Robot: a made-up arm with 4 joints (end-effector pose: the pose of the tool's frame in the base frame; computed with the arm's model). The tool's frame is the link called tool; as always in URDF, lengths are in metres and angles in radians. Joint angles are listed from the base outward.
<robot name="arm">
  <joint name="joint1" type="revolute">
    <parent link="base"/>
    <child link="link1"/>
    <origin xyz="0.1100 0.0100 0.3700"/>
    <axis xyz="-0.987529 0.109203 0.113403"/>
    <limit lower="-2.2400" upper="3.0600" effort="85" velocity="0.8"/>
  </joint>
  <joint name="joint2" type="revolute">
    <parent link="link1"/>
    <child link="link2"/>
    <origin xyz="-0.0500 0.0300 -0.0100"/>
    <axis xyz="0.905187 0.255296 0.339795"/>
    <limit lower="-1.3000" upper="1.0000" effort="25" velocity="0.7"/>
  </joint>
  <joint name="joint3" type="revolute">
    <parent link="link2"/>
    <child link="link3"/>
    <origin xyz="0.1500 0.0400 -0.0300"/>
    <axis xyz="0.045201 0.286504 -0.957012"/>
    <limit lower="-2.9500" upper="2.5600" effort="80" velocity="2.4"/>
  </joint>
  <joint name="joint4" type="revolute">
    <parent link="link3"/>
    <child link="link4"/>
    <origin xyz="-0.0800 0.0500 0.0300"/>
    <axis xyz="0 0 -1"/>
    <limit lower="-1.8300" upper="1.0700" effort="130" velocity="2.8"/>
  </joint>
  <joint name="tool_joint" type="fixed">
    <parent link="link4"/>
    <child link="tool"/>
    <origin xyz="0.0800 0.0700 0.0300" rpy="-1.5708 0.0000 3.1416"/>
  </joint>
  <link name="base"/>
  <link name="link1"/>
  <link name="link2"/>
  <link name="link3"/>
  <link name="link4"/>
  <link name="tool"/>
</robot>
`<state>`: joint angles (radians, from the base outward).
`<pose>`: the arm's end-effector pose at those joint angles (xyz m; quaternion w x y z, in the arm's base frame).
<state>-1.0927 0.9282 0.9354 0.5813</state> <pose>0.2676 0.0284 0.5046 0.5173 0.2866 -0.8057 -0.0340</pose>
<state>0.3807 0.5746 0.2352 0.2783</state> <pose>0.2254 0.1929 0.3611 0.2208 0.0089 -0.7171 0.6610</pose>
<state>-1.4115 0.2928 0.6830 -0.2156</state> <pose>0.2686 -0.0326 0.5706 0.1550 0.0454 -0.9841 -0.0733</pose>
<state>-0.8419 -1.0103 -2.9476 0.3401</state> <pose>0.1284 -0.0668 0.3733 0.7694 -0.4103 0.2300 -0.4322</pose>
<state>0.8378 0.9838 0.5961 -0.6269</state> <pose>0.1995 0.2573 0.3176 0.1200 0.3175 -0.7143 0.6120</pose>
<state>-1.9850 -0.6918 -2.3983 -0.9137</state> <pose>0.1215 0.0267 0.2312 0.9290 0.0808 0.0443 -0.3584</pose>
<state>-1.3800 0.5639 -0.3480 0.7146</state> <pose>0.1909 -0.0304 0.5100 0.0853 -0.0368 -0.9829 -0.1587</pose>
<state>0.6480 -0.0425 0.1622 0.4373</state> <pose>0.2353 0.1408 0.2864 0.1435 -0.2136 -0.4109 0.8746</pose>
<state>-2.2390 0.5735 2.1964 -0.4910</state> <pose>0.3552 -0.0540 0.4592 0.3601 0.5286 -0.6114 -0.4660</pose>
